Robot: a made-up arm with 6 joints. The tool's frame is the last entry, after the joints.
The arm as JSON. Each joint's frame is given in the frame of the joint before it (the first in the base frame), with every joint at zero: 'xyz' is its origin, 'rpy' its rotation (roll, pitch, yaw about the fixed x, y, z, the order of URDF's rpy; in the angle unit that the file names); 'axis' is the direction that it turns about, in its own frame. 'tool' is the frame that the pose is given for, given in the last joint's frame.
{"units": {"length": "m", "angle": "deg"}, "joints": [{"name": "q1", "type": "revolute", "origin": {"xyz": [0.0, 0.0, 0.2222], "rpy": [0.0, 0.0, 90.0]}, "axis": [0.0, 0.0, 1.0]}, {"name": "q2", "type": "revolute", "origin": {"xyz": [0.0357, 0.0, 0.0], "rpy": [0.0, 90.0, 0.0]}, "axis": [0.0, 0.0, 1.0]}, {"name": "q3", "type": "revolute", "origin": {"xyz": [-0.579, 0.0, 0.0], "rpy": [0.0, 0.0, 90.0]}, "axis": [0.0, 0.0, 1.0]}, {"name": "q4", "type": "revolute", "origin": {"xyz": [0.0, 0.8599, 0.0], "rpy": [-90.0, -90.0, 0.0]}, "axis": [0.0, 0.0, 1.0]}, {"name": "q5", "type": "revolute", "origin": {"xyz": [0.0, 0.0, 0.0], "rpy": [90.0, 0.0, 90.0]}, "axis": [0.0, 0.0, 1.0]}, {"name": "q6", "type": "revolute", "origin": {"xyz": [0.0, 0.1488, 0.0], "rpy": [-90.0, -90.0, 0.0]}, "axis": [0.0, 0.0, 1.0]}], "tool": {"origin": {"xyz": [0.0, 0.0, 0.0], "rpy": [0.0, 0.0, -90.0]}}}
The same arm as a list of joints. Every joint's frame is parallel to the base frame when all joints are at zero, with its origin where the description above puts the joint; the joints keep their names.
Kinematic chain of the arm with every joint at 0, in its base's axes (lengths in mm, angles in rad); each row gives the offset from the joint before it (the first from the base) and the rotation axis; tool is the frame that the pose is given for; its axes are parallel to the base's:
q1: xyz 0.0 0.0 222.2 axis +z
q2: xyz 0.0 35.7 0.0 axis +y
q3: xyz 0.0 0.0 579.0 axis +y
q4: xyz 0.0 0.0 859.9 axis +z
q5: xyz 0.0 0.0 0.0 axis +y
q6: xyz 0.0 0.0 148.8 axis +z
tool: xyz 0.0 0.0 0.0

